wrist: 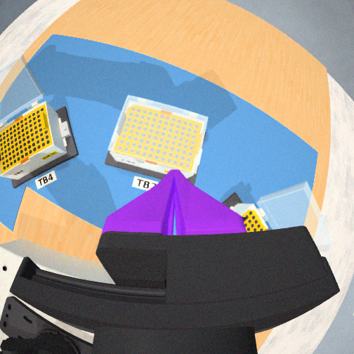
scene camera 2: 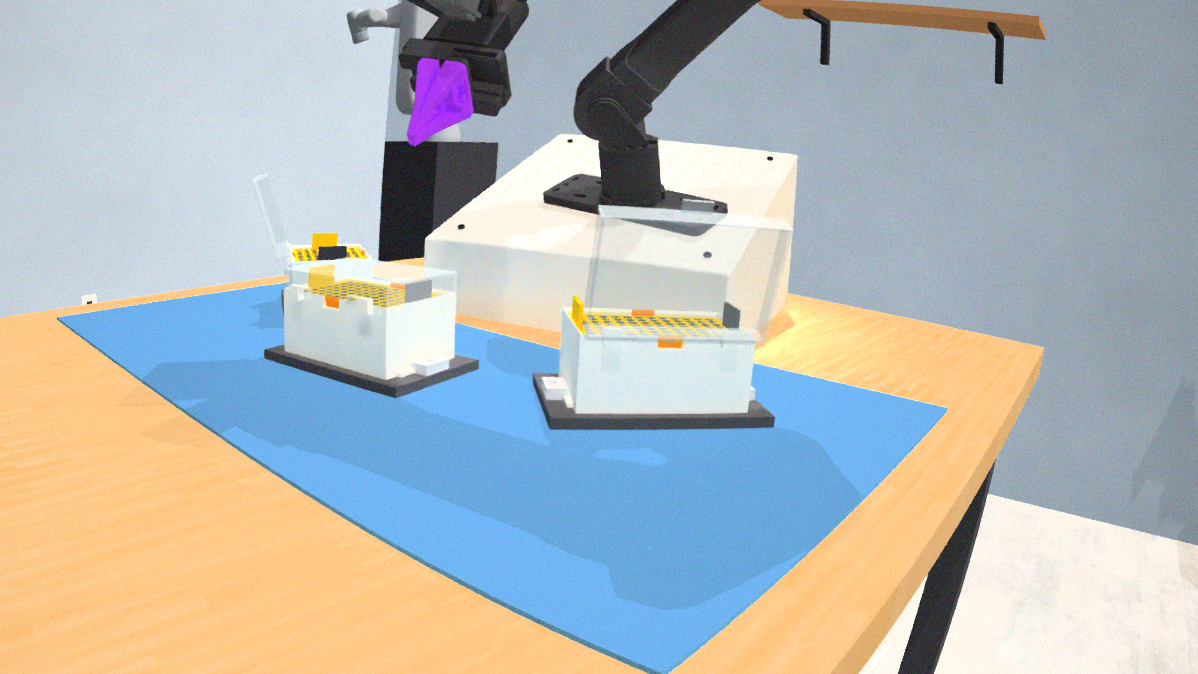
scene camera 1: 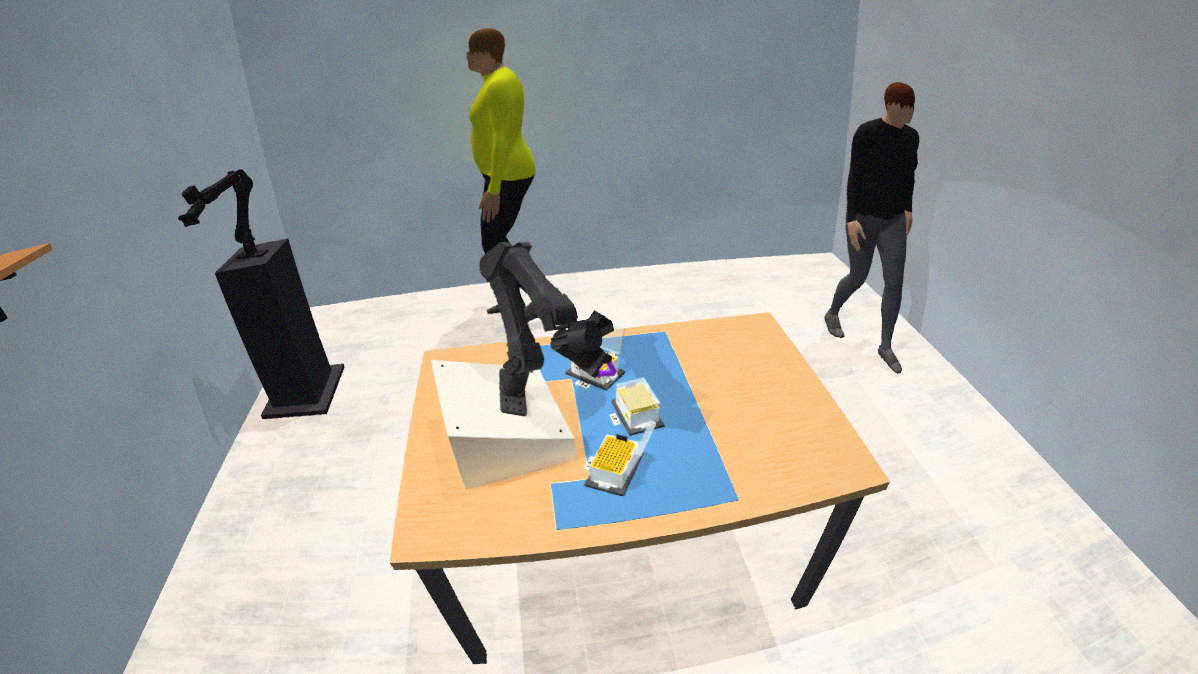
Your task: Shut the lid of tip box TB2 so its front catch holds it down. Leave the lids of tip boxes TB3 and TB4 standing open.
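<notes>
The middle tip box has its clear lid down flat over the yellow tip rack; its label, partly hidden by my fingers in the wrist view, reads TB2 as far as I can tell. Whether the front catch holds is too small to see. TB4 has its clear lid standing open. The far box, taken as TB3, has its lid open; its label is hidden. My gripper is shut and empty, above the boxes near TB3.
The boxes stand on dark bases on a blue mat on the wooden table. The arm's pale sloped plinth stands behind them. Two people are beyond the table.
</notes>
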